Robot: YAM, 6 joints.
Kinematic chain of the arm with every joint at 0, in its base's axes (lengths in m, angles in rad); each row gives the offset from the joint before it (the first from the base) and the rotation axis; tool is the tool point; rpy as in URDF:
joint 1: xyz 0 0 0.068 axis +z
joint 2: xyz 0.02 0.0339 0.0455 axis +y
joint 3: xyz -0.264 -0.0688 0 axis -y
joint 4: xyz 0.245 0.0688 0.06 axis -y
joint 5: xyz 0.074 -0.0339 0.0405 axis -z
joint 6: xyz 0.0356 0 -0.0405 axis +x
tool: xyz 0 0 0 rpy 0 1.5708 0
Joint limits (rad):
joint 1: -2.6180..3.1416
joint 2: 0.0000..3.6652
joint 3: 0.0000..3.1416
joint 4: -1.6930..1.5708
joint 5: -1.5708..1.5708
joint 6: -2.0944..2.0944
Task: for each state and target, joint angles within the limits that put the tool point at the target. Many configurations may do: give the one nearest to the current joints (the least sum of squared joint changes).
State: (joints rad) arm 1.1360 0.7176 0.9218 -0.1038 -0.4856 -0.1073
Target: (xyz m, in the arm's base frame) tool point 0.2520 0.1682 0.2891
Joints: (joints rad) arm 0.5439 1.3248 0.9406 -0.0425 -0.3901 -0.1073
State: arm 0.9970 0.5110 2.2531 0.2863 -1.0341 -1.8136
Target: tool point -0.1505 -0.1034 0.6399
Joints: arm 0.7717 0.7633 2.1181 0.2501 -1.0480 -1.8136
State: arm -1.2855 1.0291 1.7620 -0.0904 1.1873 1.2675
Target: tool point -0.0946 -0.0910 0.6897
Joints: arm -2.1430 1.4430 2.3772 0.1430 1.0159 1.2675
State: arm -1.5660 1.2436 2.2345 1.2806 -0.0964 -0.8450
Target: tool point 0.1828 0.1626 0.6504
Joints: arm -2.3877 1.0163 2.4923 1.0506 -0.1857 -0.8450
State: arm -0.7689 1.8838 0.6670 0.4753 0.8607 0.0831
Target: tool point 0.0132 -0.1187 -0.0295
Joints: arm -1.2276 2.3048 0.2327 0.3401 0.8835 0.0831
